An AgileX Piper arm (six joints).
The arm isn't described. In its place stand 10 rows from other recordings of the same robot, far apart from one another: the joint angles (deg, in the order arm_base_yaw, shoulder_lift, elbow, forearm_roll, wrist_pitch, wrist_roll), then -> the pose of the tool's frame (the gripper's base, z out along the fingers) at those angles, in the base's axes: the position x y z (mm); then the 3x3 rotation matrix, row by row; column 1 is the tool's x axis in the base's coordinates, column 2 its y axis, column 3 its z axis.
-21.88, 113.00, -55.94, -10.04, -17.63, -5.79 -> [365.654 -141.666 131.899], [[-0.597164 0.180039 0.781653], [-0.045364 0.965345 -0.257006], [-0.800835 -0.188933 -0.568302]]
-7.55, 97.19, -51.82, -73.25, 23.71, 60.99 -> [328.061 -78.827 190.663], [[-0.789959 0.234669 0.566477], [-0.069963 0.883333 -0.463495], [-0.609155 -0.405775 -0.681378]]
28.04, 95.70, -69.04, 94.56, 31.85, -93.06 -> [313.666 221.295 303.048], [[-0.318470 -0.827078 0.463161], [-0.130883 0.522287 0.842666], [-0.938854 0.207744 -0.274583]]
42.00, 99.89, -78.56, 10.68, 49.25, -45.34 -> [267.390 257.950 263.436], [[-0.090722 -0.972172 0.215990], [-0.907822 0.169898 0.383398], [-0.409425 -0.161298 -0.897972]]
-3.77, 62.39, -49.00, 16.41, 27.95, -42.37 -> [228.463 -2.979 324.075], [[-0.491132 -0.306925 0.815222], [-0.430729 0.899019 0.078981], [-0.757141 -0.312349 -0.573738]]
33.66, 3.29, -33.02, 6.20, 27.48, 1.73 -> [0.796 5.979 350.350], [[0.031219 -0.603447 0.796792], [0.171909 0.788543 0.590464], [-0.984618 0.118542 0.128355]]
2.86, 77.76, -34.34, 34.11, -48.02, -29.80 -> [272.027 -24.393 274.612], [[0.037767 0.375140 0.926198], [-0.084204 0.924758 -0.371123], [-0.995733 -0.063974 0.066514]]
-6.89, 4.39, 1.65, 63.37, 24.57, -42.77 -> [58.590 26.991 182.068], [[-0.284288 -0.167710 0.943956], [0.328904 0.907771 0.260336], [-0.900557 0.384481 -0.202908]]
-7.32, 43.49, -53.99, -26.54, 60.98, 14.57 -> [113.517 -50.430 376.746], [[-0.665874 0.413189 0.621198], [0.100926 0.874867 -0.473732], [-0.739206 -0.252751 -0.624252]]
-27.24, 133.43, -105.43, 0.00, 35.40, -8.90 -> [452.786 -233.100 146.272], [[-0.818993 0.335046 0.465827], [0.247620 0.938709 -0.239814], [-0.517624 -0.081058 -0.851760]]
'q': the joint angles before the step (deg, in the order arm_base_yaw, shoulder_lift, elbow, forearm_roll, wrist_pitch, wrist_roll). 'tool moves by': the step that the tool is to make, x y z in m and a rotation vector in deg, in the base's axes. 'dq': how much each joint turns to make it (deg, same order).
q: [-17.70, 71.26, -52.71, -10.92, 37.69, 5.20]
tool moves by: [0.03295, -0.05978, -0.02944, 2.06, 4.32, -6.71]
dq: [-9.35, 13.50, -6.57, 2.46, -2.56, -3.70]
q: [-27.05, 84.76, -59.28, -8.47, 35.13, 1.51]
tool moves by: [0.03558, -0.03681, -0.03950, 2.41, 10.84, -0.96]
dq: [-2.16, 14.30, -9.58, -2.03, 5.90, -1.51]
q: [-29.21, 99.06, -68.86, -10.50, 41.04, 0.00]
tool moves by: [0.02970, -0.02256, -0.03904, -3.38, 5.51, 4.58]
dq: [0.02, 10.48, -5.83, -5.86, -1.77, -1.63]
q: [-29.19, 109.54, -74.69, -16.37, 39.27, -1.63]
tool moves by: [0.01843, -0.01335, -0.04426, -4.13, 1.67, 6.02]
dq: [0.00, 7.91, -1.32, -6.95, -7.60, -0.08]
